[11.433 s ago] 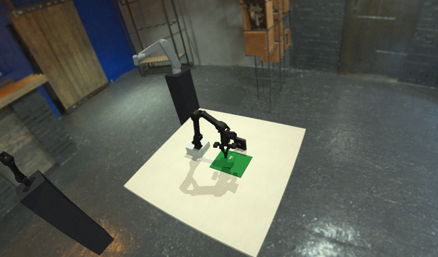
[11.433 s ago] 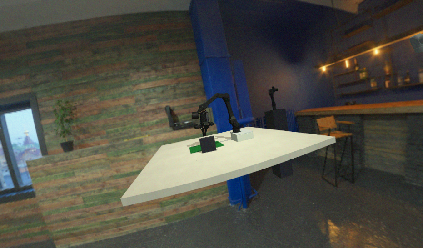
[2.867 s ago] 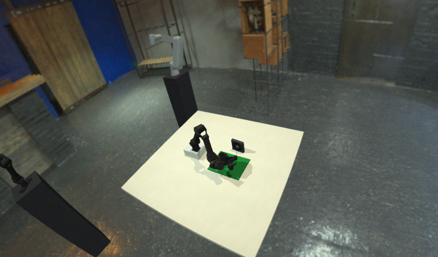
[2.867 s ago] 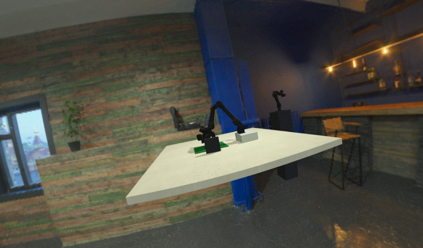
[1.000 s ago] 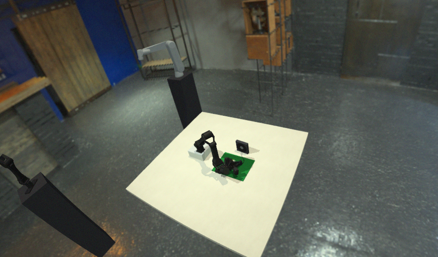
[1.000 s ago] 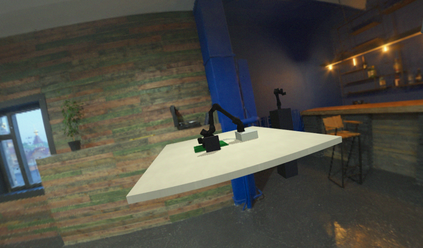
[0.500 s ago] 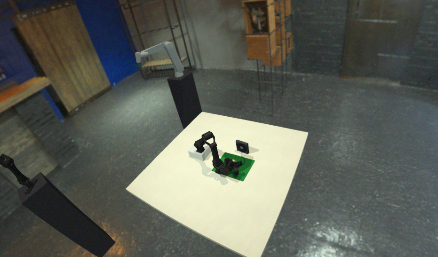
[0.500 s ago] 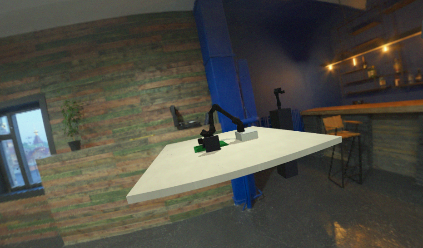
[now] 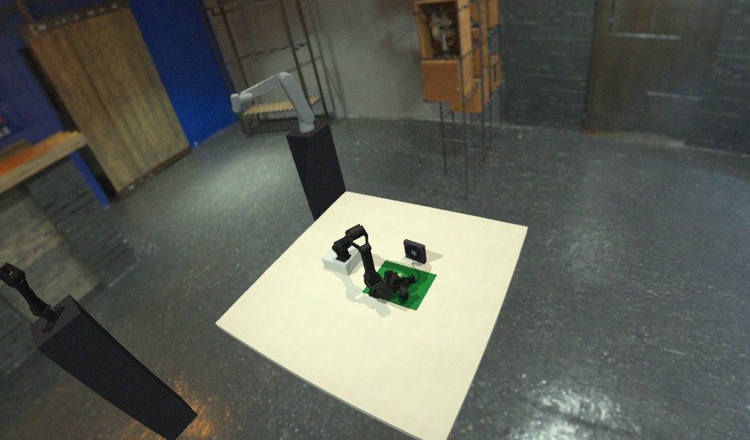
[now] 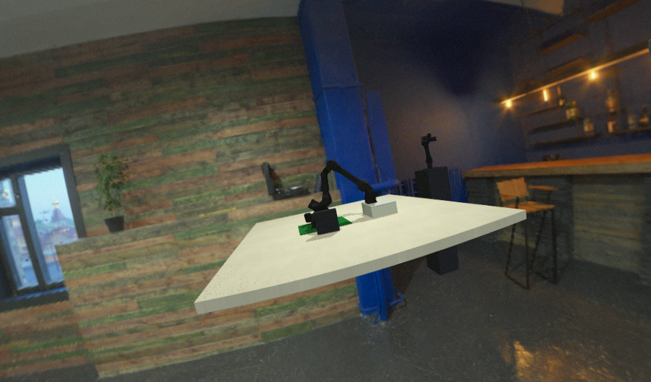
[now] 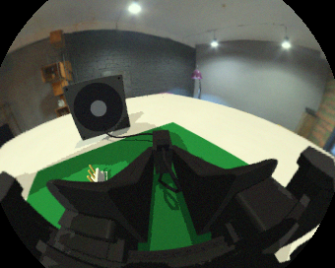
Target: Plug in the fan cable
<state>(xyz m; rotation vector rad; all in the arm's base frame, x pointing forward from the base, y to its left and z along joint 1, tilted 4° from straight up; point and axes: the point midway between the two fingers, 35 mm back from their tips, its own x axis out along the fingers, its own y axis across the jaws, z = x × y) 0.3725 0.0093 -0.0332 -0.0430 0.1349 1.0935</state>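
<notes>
Now: the black plug 10 mm below my gripper tip. Round my gripper tip: black fan box (60 mm behind, 160 mm to the left, 20 mm above); pale header (80 mm behind, 20 mm to the left, 30 mm below); green board (50 mm behind, 20 mm to the right, 50 mm below).
</notes>
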